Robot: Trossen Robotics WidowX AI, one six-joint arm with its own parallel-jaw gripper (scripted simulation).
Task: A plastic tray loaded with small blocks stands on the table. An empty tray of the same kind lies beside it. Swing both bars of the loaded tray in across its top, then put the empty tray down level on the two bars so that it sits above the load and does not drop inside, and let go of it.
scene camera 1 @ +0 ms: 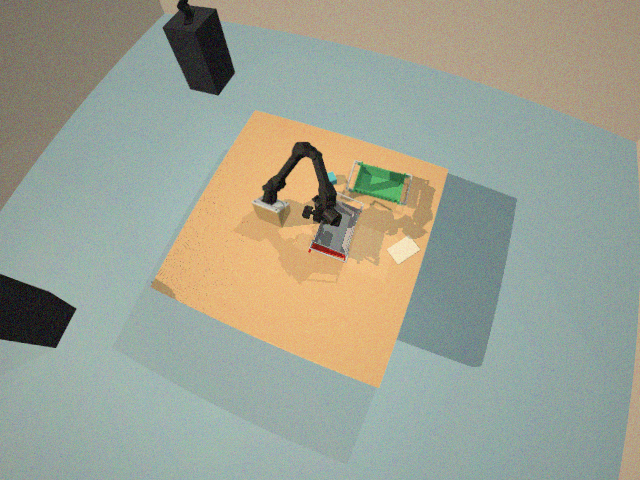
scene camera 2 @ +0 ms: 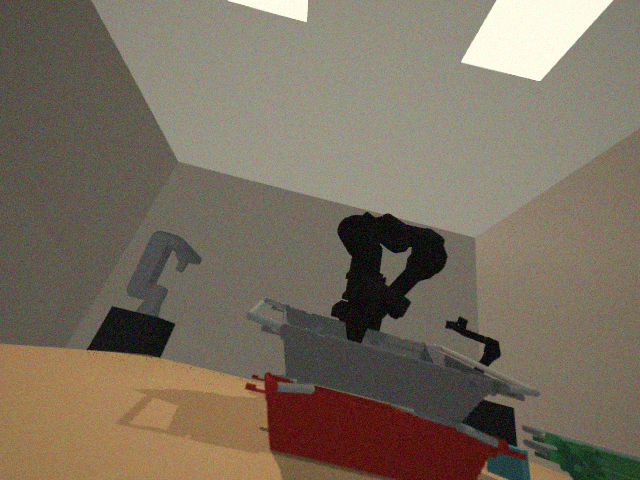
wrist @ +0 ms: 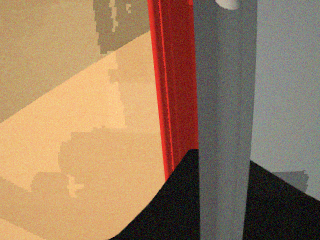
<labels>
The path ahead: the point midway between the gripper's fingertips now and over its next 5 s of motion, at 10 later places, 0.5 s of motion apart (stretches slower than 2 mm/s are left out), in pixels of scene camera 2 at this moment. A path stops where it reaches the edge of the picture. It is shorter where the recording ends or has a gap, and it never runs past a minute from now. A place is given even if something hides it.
My gripper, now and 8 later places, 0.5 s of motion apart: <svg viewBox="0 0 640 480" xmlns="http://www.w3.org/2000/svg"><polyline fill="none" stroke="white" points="351,355 350,358 349,364 347,369 347,371 346,375 346,379 347,377 354,327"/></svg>
</labels>
